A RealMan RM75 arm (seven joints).
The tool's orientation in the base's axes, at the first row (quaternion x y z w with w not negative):
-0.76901, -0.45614, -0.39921, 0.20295
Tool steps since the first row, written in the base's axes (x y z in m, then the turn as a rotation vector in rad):
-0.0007, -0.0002, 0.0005, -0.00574, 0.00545, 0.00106
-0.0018, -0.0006, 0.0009, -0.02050, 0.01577, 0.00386
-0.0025, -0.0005, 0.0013, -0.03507, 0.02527, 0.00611
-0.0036, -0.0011, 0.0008, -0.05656, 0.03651, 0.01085
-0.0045, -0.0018, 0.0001, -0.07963, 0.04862, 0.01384
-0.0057, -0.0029, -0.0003, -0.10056, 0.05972, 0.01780
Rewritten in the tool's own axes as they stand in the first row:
0.0001, -0.0005, -0.0007, 0.00227, -0.00763, 0.00059
-0.0001, -0.0012, -0.0017, 0.00616, -0.02541, -0.00044
0.0001, -0.0018, -0.0022, 0.00922, -0.04264, -0.00161
-0.0009, -0.0025, -0.0028, 0.01337, -0.06659, -0.00606
-0.0021, -0.0030, -0.0032, 0.01618, -0.09243, -0.00955
-0.0033, -0.0035, -0.0042, 0.01978, -0.11587, -0.01339

